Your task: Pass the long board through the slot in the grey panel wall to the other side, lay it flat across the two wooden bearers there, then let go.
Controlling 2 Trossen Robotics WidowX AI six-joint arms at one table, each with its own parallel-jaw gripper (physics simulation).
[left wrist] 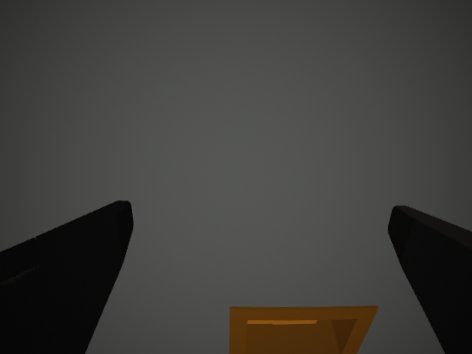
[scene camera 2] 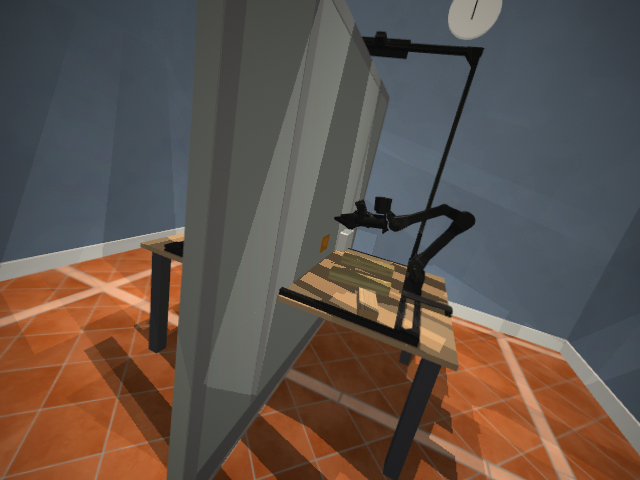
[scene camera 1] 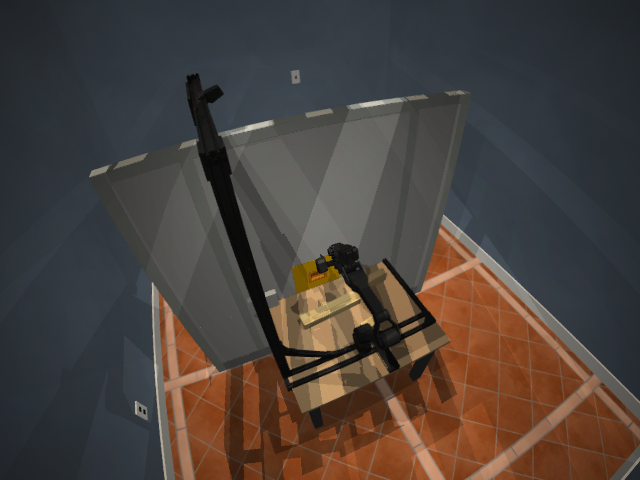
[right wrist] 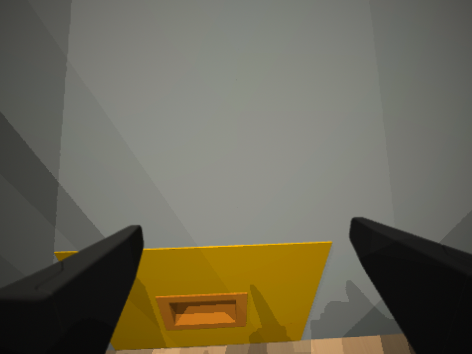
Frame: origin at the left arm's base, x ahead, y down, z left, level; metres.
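Where they show: left gripper, fingertip midpoint: (left wrist: 263,216) (scene camera 2: 337,216); right gripper, fingertip midpoint: (right wrist: 248,231); left arm's base, origin of the base link: (scene camera 2: 412,290); right arm's base, origin of the base link: (scene camera 1: 363,347).
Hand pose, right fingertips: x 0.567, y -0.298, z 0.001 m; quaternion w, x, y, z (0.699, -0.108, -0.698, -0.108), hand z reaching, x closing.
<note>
Things, the pixels of their top centre, and the offset from my right fingertips. "pt": a spot on its surface instead.
- long pale board, middle of its top: (scene camera 1: 330,307) dz -0.048, dx +0.095, dy +0.278 m
- orange-framed slot, surface spot: (left wrist: 300,313) pt dz -0.035, dx -0.136, dy +0.192 m
- yellow plate, surface spot: (right wrist: 200,270) pt dz -0.036, dx -0.083, dy +0.144 m
- short wooden block, middle of its top: (scene camera 2: 368,299) dz +0.262, dx -0.421, dy +0.279 m
- wooden piece, middle of its top: (scene camera 1: 375,275) dz +0.237, dx +0.030, dy +0.254 m
The long pale board (scene camera 1: 330,311) lies on the table in scene camera 1, partly hidden behind the right arm. The grey panel wall (scene camera 1: 320,191) (scene camera 2: 273,129) (left wrist: 250,125) (right wrist: 225,125) has an orange-framed slot (scene camera 1: 310,277) (scene camera 2: 324,242) (left wrist: 300,313) (right wrist: 242,311) low in it. Two parallel wooden bearers (scene camera 2: 359,280) (scene camera 2: 368,264) lie on the table in scene camera 2. My left gripper (scene camera 2: 339,219) (left wrist: 263,216) is open and empty, above the bearers and higher than the slot, facing the wall. My right gripper (right wrist: 248,231) is open and empty, facing the wall above the slot; its fingers are hidden in scene camera 1.
A yellow plate (right wrist: 200,270) surrounds the slot on the right arm's side. A short wooden block (scene camera 2: 368,302) lies near the bearers; another wooden piece (scene camera 1: 377,277) lies behind the right arm. A tall black post (scene camera 1: 235,222) rises beside the right arm. Black rails (scene camera 2: 346,312) edge the tables.
</note>
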